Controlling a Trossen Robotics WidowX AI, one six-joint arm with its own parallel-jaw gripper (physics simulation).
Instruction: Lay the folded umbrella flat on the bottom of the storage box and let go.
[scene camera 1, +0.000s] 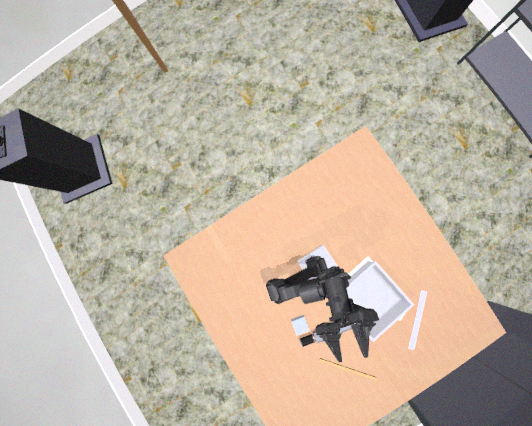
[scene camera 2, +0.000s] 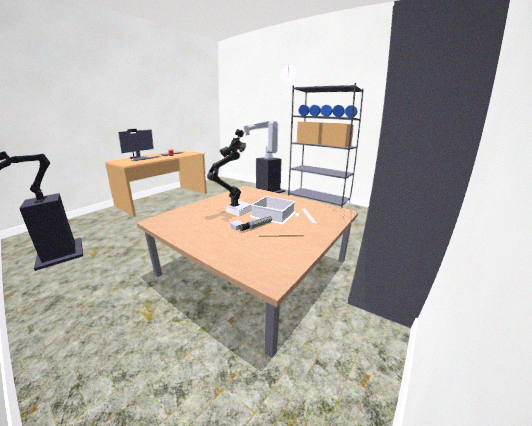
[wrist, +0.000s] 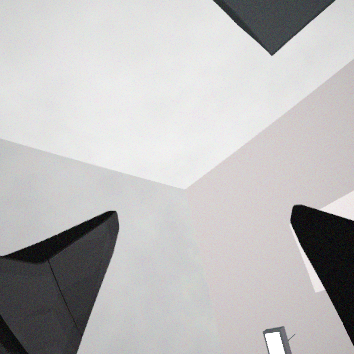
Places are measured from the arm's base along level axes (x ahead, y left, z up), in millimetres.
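Pixels of known places: gripper, fingertip midpoint: (scene camera 1: 352, 360) (scene camera 2: 240, 135) (wrist: 206, 217); arm's base, origin of the base link: (scene camera 1: 313, 264) (scene camera 2: 234, 204).
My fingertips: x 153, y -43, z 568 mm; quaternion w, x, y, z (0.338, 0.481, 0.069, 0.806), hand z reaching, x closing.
Observation:
Ahead of a thing's pixels: the offset from my fingertips to its top centre. "spot": to the spot under its first point. Level surfaces: height alone.
The folded umbrella @(189 mm ahead, 13 mm right, 565 mm down) (scene camera 2: 258, 223), a grey ribbed roll with a black end, lies on the table beside the storage box. In scene camera 1 the arm covers most of the umbrella; its black end @(spot: 181 mm ahead, 116 mm right, 573 mm down) (scene camera 1: 307, 340) shows. The storage box @(102 mm ahead, 243 mm left, 527 mm down) (scene camera 1: 374, 291) (scene camera 2: 268, 213) is light grey and open-topped, standing near the arm's base; the part of its floor that shows holds no umbrella. My gripper (scene camera 1: 354, 358) (scene camera 2: 239, 133) (wrist: 206, 217) is open and empty, raised high above the table and pointing upward. In the wrist view, walls and ceiling show between the fingers.
A pale block @(112 mm ahead, 124 mm right, 588 mm down) (scene camera 1: 300, 325) (scene camera 2: 236, 226) is beside the umbrella's black end. A thin yellowish stick @(408 mm ahead, 20 mm left, 612 mm down) (scene camera 1: 347, 368) (scene camera 2: 281, 235) lies nearer the table's front. A white strip @(309 mm ahead, 440 mm left, 622 mm down) (scene camera 1: 417, 320) (scene camera 2: 309, 215) lies beyond the box. A tall dark cabinet (scene camera 2: 430, 150) stands past the table @(624 mm down) (scene camera 1: 220, 280) (scene camera 2: 215, 247).

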